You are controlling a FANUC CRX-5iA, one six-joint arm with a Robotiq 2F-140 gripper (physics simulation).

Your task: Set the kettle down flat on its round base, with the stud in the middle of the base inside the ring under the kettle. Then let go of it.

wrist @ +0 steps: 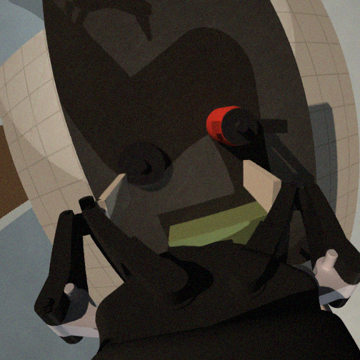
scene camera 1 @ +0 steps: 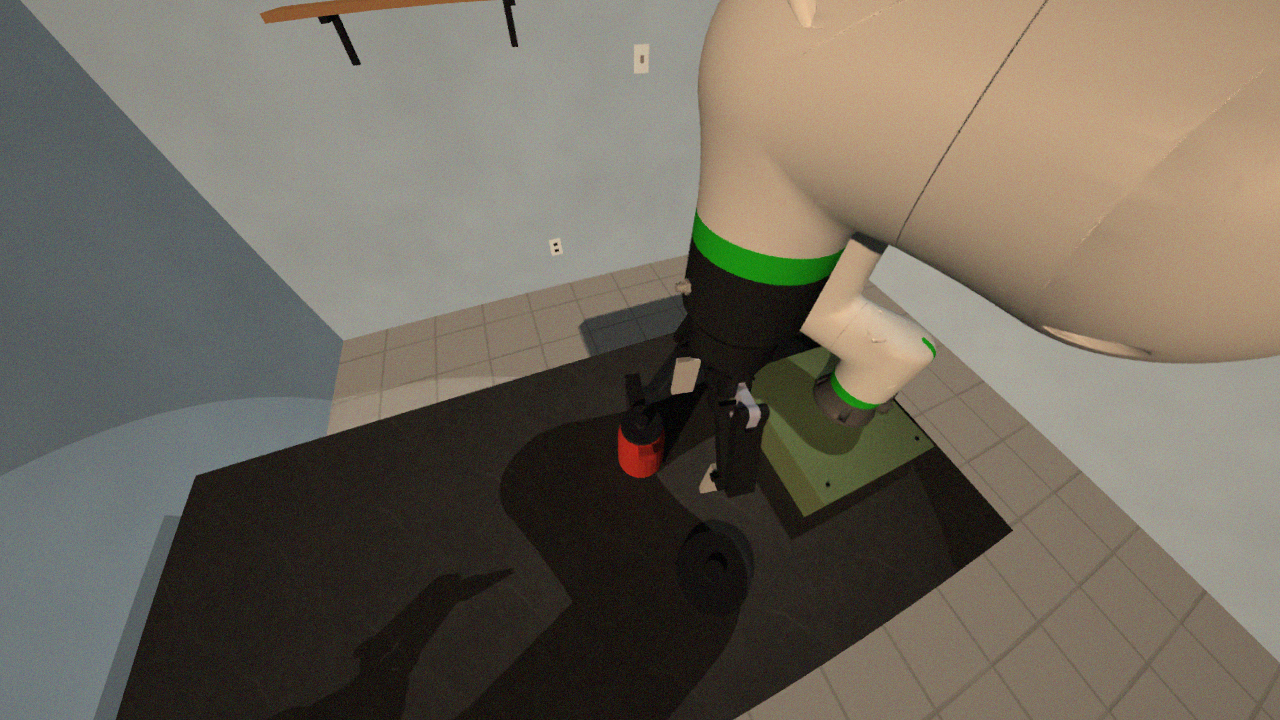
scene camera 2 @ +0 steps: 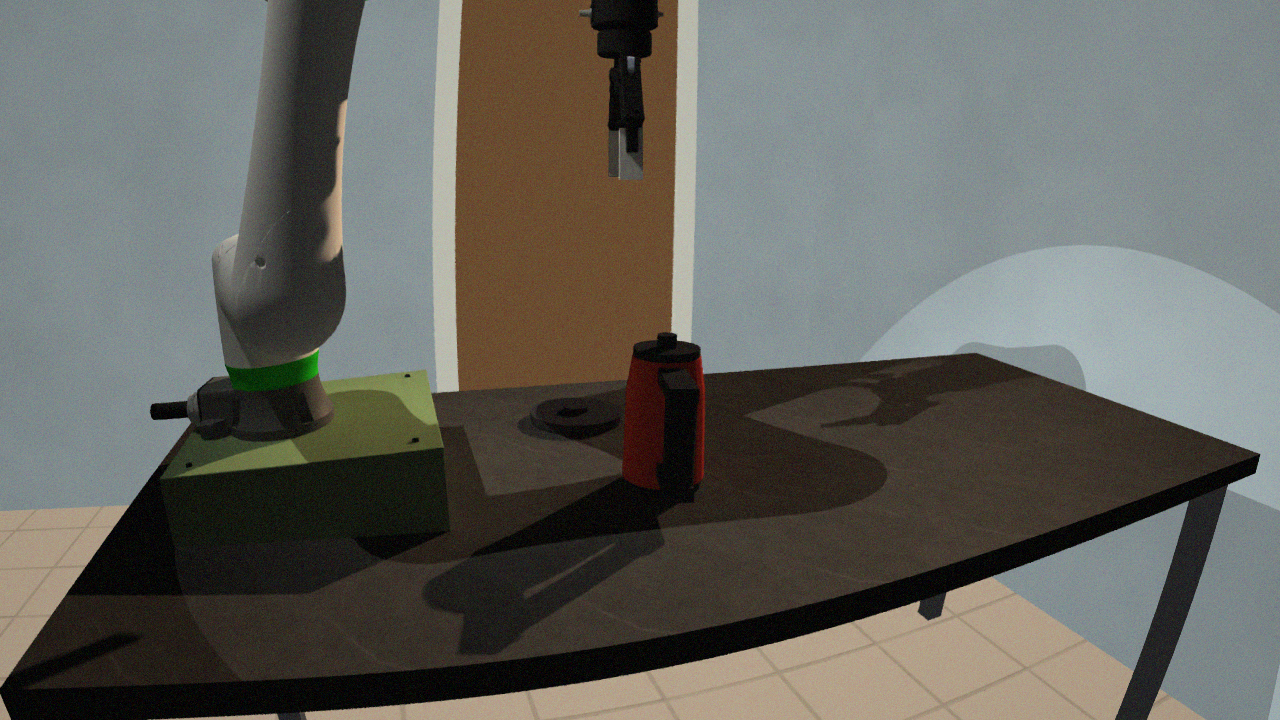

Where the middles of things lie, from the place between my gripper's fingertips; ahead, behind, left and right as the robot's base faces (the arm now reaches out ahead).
My gripper is now 38 cm above the black round base [scene camera 2: 575,415], 14 cm to the right of it and 5 cm past it.
